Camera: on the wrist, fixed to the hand. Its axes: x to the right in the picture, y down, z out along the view.
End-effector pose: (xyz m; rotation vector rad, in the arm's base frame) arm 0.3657 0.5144 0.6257 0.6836 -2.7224 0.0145
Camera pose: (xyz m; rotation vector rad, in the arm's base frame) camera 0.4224 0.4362 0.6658 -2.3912 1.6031 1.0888
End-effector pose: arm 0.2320 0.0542 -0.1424 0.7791 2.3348 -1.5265
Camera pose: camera 0.1833 0.0701 -0.0512 1.4998 -2.4454 1.0006
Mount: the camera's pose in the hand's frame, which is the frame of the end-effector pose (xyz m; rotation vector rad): 0.0017 -0.0925 -0.0488 -0.4581 -0.4630 -1.5200
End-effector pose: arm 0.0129 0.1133 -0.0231 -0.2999 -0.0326 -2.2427
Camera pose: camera -0.0690 0.1649 -0.0628 0.8926 -0.0136 2.2661
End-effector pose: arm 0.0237 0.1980 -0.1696 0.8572 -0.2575 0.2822
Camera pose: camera 0.0625 0.1783 -0.2647 0.4578 -0.0352 -1.3559
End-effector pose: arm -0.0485 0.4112 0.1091 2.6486 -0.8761 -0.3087
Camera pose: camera 0.0173 0.4919 0.1190 2.2270 1.1638 -1.2547
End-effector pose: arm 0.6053 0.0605 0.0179 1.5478 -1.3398 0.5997
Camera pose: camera 0.7031 0.0963 0.0077 1.8166 -0.2226 -0.9705
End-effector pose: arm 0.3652 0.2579 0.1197 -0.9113 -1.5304 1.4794
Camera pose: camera 0.4119 0.2748 0.2118 0.5001 -2.0975 0.1855
